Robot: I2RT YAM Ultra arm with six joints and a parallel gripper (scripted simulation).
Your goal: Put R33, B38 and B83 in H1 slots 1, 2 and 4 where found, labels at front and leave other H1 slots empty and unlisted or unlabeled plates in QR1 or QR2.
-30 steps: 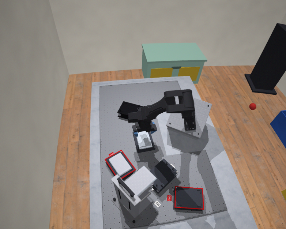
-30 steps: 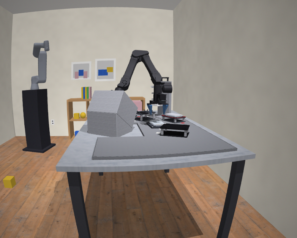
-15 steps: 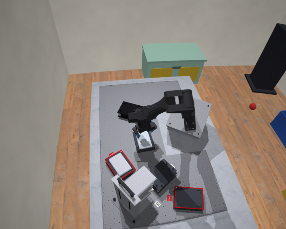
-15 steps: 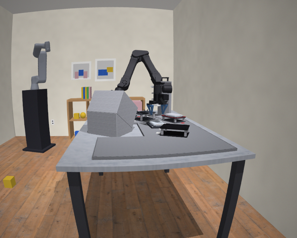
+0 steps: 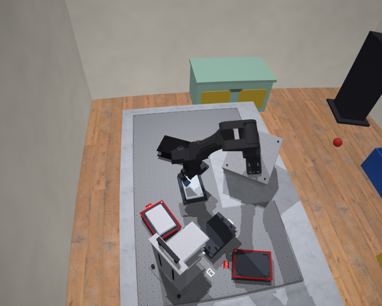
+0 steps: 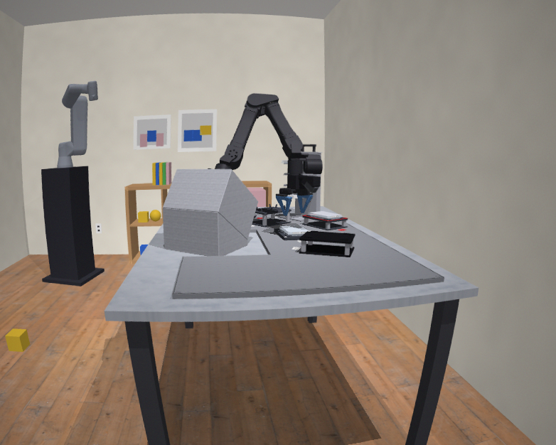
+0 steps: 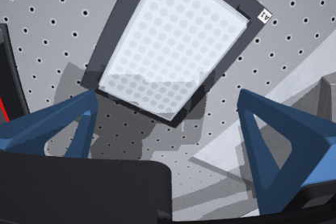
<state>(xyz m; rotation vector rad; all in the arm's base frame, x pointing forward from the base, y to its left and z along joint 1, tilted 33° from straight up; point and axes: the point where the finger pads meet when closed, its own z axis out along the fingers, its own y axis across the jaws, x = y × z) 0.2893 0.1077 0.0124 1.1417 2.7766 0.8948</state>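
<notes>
Right now the flat dark nest N6 is 8 cm below my hand. Round my hand: quarantine nest QR1: 20 cm to the left, 13 cm ahead, 5 cm below; then black landing nest L1: 24 cm to the right, 11 cm ahead, 4 cm below; then deck label N6: 10 cm to the right, 9 cm below, 3 cm ahead.
</notes>
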